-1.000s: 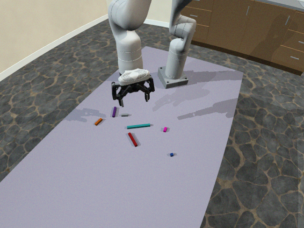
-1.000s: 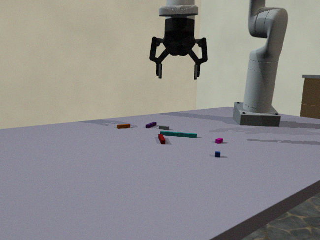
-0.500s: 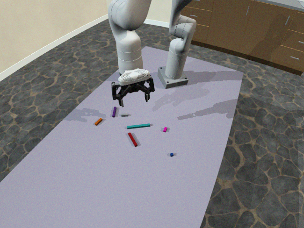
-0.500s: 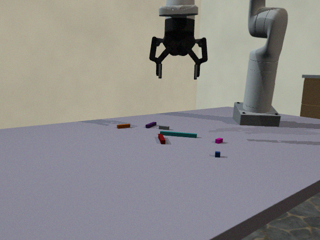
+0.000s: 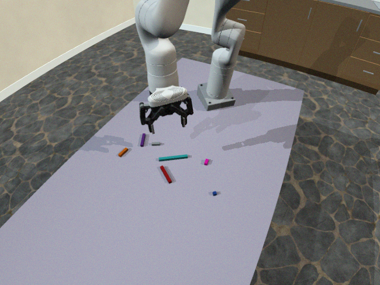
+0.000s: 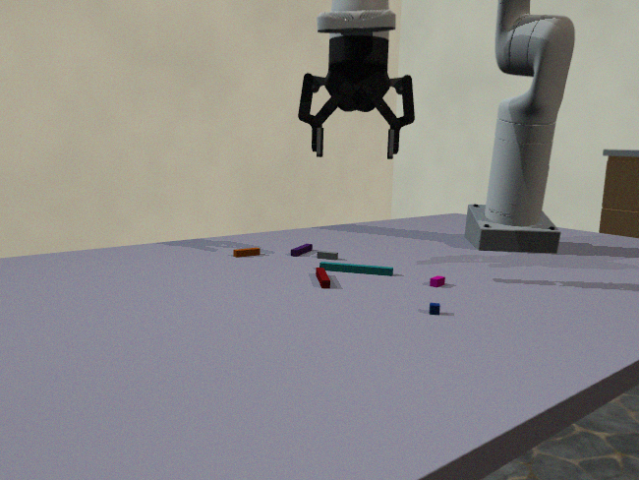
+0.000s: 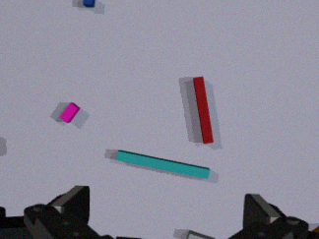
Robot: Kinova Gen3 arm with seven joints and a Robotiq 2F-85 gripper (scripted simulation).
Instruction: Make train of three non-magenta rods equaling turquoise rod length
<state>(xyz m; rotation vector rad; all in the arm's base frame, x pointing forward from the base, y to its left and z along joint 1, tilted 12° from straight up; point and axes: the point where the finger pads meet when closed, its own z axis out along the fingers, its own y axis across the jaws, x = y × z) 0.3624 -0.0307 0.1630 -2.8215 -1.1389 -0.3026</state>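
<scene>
My gripper is now 50 mm short of the blue rod, 190 mm to the right of it and 160 mm above it. The rest, counted from my hand: turquoise rod 10 mm behind, 160 mm below; then red rod 60 mm ahead, 10 mm to the left, 160 mm below; then grey rod 40 mm behind, 90 mm to the right, 160 mm below.
</scene>
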